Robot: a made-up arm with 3 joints. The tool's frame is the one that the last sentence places.
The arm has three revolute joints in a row. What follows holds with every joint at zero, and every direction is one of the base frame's.
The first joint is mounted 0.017 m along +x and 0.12 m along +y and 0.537 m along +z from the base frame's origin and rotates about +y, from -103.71 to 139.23 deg.
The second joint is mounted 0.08 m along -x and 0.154 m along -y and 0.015 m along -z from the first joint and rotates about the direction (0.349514, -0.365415, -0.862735), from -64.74 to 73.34 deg.
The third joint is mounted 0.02 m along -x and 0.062 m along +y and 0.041 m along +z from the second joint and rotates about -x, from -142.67 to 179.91 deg.
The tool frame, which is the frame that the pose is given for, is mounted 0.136 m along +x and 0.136 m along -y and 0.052 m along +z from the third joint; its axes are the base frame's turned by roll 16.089, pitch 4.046 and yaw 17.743 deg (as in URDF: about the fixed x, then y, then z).
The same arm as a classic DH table. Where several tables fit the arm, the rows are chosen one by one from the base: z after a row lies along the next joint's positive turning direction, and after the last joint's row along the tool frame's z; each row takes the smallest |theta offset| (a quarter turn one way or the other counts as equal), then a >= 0, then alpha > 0; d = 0 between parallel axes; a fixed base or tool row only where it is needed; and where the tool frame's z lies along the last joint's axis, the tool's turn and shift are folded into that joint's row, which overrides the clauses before.
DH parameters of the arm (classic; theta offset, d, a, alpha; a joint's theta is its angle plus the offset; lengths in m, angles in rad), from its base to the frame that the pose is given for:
base (fixed): 0 0.537 0.017 -1.5708
joint 1: -0.3849 -0.0403 -0.0798 -1.9449
joint 2: 1.4238 -0.0834 -0.0411 -1.9278
joint 3: -0.6492 -0.1265 0.119 -1.7204
tool (fixed): 1.8518 0.0848 0 0
Joint limits (rad, base to tool): -1.8101..2.43 -1.1299..1.28 -2.4901..3.14

